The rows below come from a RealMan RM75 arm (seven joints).
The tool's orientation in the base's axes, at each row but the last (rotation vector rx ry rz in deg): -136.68, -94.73, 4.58; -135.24, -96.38, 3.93; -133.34, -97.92, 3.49; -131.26, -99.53, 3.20; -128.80, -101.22, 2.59; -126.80, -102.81, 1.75; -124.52, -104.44, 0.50; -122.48, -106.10, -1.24; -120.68, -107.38, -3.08
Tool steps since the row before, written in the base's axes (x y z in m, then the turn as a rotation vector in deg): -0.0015, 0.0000, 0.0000, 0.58, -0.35, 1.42; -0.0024, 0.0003, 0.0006, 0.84, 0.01, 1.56; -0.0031, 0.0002, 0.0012, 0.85, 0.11, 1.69; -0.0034, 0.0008, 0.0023, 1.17, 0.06, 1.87; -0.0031, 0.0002, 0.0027, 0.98, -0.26, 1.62; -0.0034, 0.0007, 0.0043, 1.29, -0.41, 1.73; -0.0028, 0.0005, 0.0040, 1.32, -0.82, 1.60; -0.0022, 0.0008, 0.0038, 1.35, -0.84, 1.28; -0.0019, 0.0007, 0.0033, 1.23, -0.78, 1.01
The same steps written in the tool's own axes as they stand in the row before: -0.0005, -0.0014, 0.0003, 0.01, 0.33, -1.54; -0.0005, -0.0024, -0.0001, 0.45, 0.43, -1.66; -0.0006, -0.0032, -0.0006, 0.56, 0.38, -1.77; 0.0001, -0.0039, -0.0014, 0.63, 0.65, -2.01; -0.0002, -0.0036, -0.0019, 0.24, 0.60, -1.80; 0.0006, -0.0044, -0.0033, 0.18, 0.90, -2.00; 0.0007, -0.0037, -0.0031, -0.23, 1.01, -1.97; 0.0012, -0.0031, -0.0030, -0.32, 1.12, -1.68; 0.0012, -0.0026, -0.0026, -0.34, 1.05, -1.39
